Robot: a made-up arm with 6 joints.
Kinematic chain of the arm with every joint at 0, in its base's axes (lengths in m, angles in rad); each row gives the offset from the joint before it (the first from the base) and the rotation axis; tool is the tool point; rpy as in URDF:
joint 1: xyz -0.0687 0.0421 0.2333 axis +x
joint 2: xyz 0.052 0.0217 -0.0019 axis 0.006 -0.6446 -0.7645
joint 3: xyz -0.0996 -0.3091 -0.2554 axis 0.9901 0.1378 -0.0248
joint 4: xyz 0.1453 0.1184 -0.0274 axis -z
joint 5: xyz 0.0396 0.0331 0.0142 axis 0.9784 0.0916 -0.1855
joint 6: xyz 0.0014 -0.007 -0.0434 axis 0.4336 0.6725 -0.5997
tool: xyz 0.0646 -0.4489 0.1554 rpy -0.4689 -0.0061 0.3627
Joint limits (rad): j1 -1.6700..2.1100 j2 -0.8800..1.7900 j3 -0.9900..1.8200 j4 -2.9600..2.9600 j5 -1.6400..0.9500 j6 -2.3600..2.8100
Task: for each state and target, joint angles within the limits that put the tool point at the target. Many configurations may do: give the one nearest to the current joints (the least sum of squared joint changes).
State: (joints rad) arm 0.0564 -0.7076 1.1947 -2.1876 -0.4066 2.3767
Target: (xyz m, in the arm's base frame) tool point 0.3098 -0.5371 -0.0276
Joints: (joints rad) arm -0.5111 -0.4905 1.2720 -1.8729 -1.0490 2.1413
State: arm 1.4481 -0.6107 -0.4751 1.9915 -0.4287 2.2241
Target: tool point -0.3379 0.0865 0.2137
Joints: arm 1.4435 -0.8800 -0.1139 1.6499 -0.5570 1.8903
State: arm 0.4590 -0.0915 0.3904 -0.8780 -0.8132 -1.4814
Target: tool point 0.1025 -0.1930 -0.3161
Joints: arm 1.2518 -0.0534 1.1808 -0.9057 -0.4077 -1.5558
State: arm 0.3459 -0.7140 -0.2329 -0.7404 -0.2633 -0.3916
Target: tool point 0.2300 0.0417 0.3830
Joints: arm -0.3240 -0.4481 0.1754 -0.8753 -0.8631 -0.5859
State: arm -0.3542 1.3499 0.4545 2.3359 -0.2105 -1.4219
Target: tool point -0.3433 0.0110 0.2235
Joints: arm -0.3668 1.3233 0.2781 2.4357 -0.0873 -1.4604
